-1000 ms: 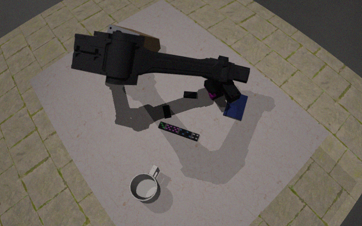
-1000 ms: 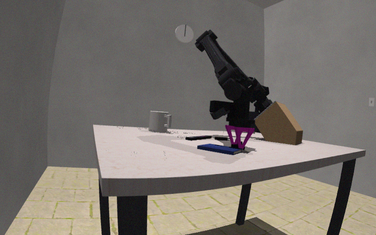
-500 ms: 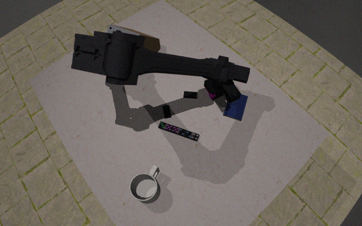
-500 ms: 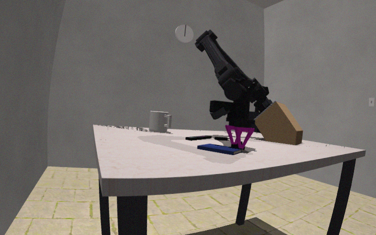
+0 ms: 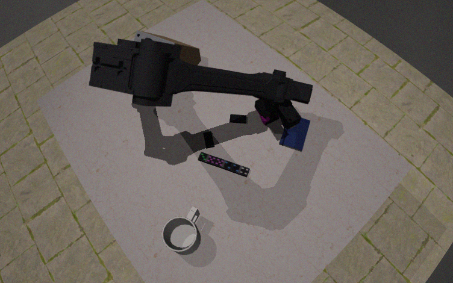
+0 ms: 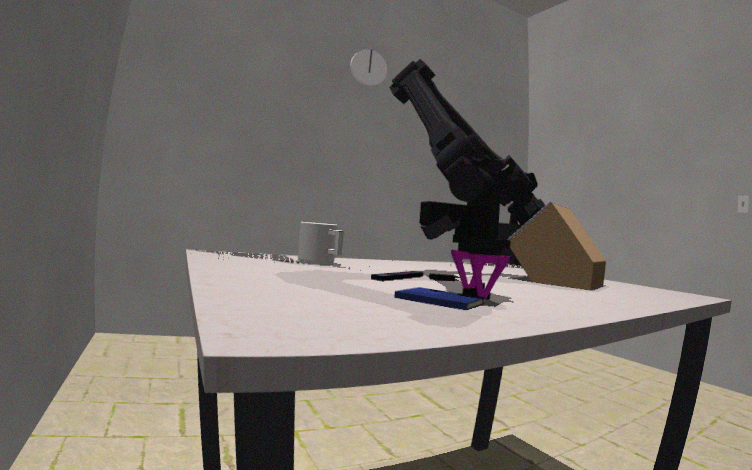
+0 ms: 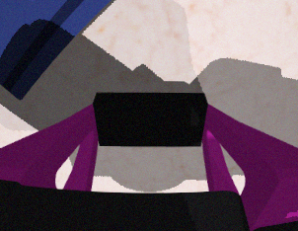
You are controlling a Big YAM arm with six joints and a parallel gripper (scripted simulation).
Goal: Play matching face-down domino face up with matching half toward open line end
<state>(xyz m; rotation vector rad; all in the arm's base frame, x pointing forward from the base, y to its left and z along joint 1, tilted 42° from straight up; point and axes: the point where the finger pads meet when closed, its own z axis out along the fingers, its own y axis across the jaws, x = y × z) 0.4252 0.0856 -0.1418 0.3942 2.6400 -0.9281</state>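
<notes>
My hand is 9 cm short of the blue book, 1 cm to the right of it and 1 cm above it. The rest, counted from my hand: domino: right at my hand; mug: 47 cm to the right, 6 cm ahead, 3 cm above.
</notes>
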